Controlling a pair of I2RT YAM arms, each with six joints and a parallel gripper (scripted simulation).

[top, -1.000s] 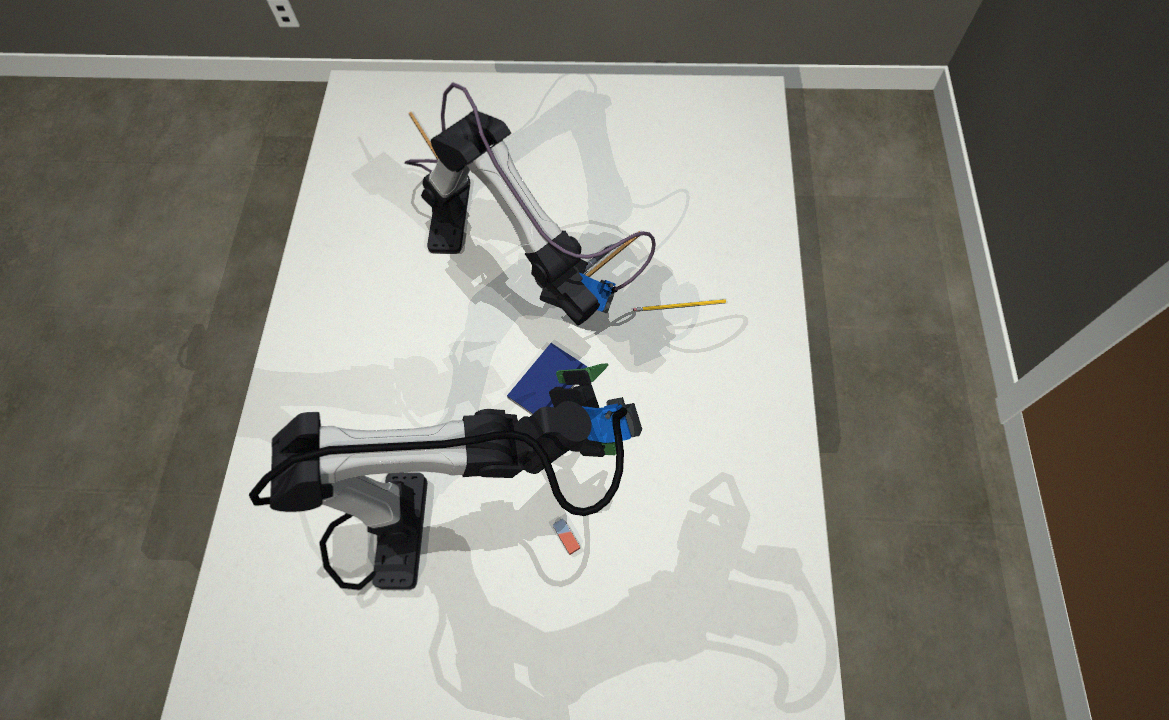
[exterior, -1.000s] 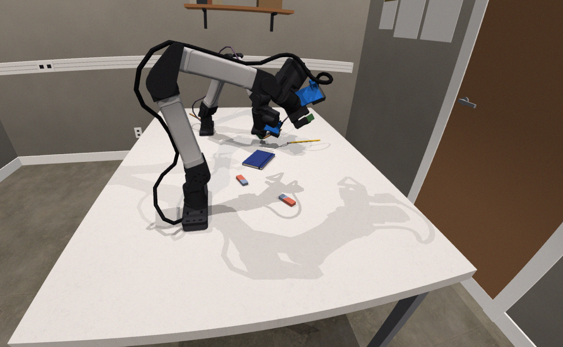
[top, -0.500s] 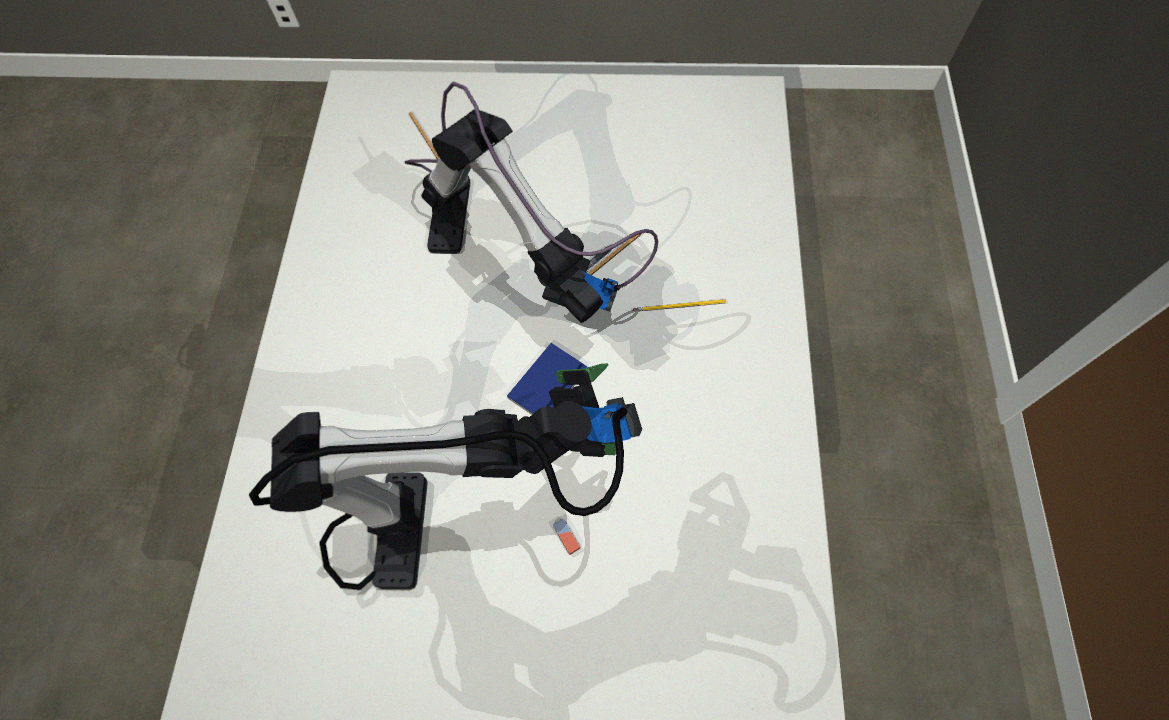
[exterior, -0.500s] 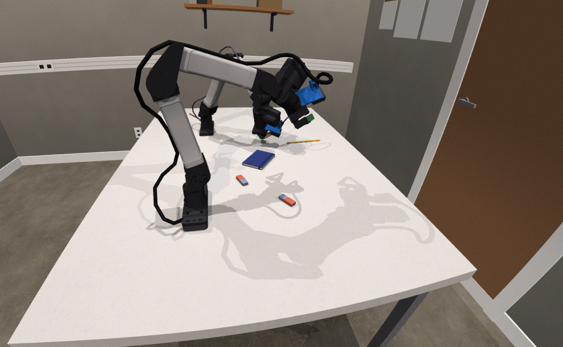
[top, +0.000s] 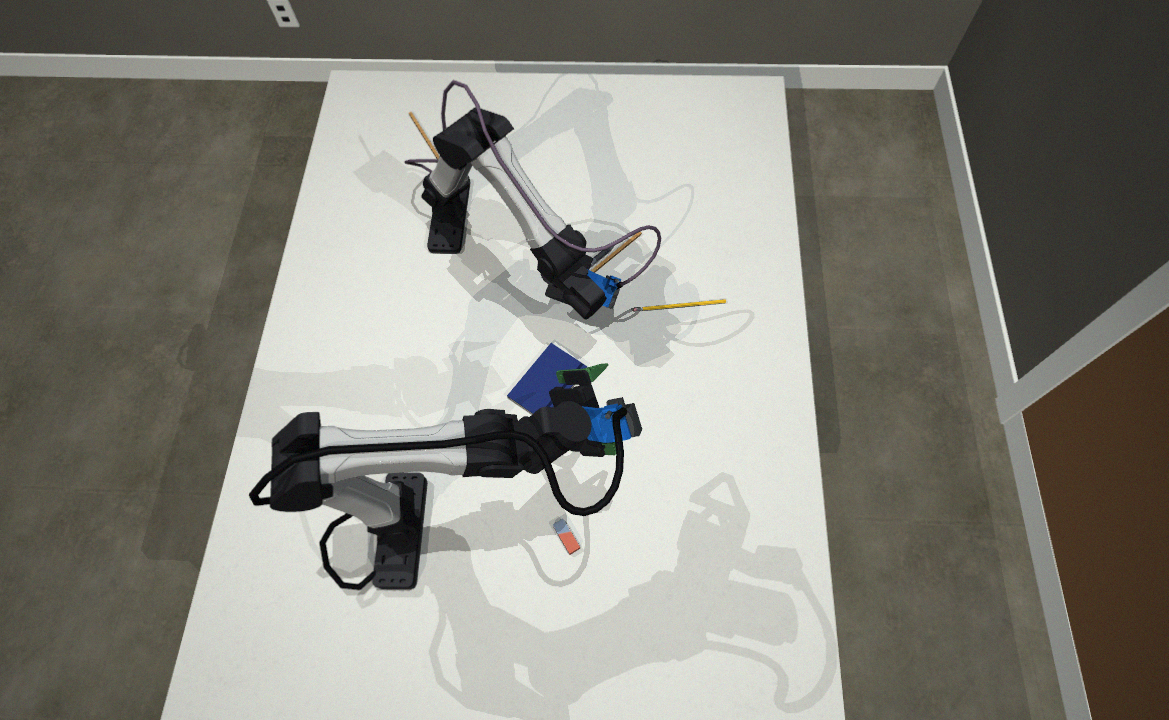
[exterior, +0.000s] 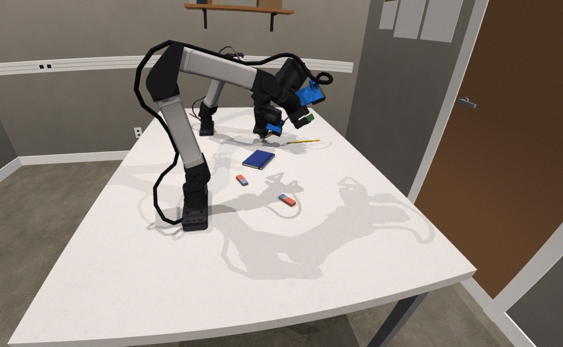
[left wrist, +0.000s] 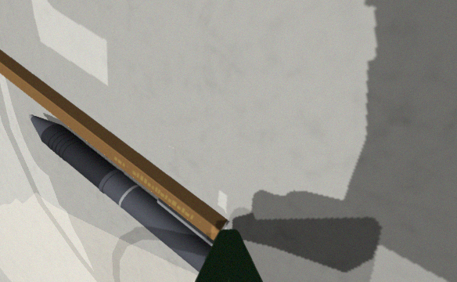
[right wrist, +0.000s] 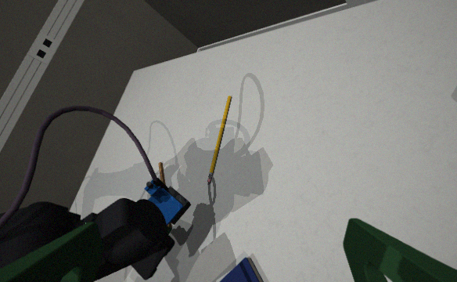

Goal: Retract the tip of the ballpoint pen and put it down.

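Observation:
Right now my left hand is 5 cm to the right of the dark grey ballpoint pen, 3 cm short of it and 1 cm above it. Also, from my left hand: blue notebook 22 cm to the right, 5 cm behind, 1 cm below; then yellow pencil 21 cm ahead, 4 cm to the right, 1 cm below.

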